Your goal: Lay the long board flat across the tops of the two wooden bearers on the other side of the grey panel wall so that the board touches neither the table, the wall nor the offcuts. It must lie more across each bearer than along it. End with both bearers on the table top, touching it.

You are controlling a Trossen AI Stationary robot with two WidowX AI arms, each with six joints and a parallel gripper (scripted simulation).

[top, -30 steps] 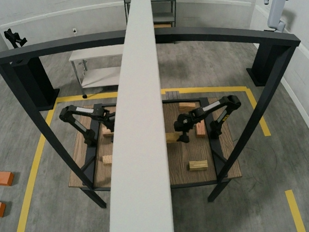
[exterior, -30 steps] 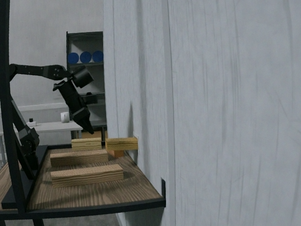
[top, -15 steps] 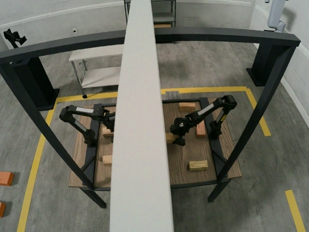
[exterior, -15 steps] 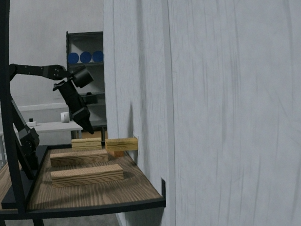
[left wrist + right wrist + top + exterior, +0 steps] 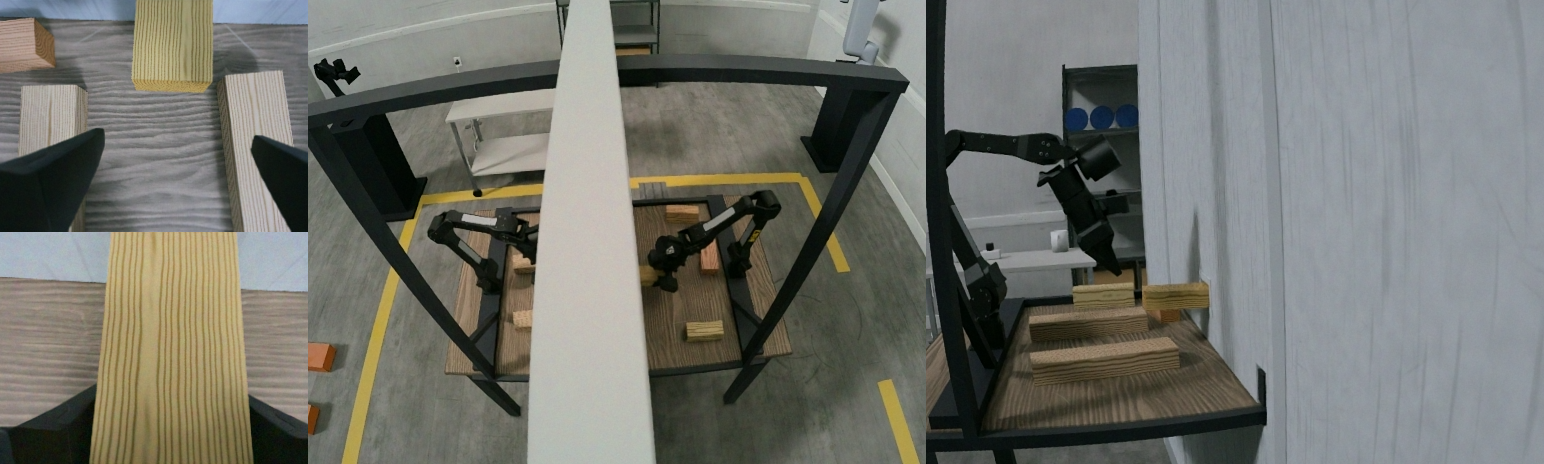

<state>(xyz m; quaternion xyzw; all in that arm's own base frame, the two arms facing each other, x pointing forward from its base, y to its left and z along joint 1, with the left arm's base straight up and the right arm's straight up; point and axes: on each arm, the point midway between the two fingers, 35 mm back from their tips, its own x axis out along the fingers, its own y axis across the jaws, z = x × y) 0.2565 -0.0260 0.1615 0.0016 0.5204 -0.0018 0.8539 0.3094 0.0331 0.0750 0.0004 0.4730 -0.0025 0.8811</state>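
The long yellow board lies 13 cm to the left of my right hand.
The long yellow board lies 22 cm to the right of my left hand and 9 cm below it.
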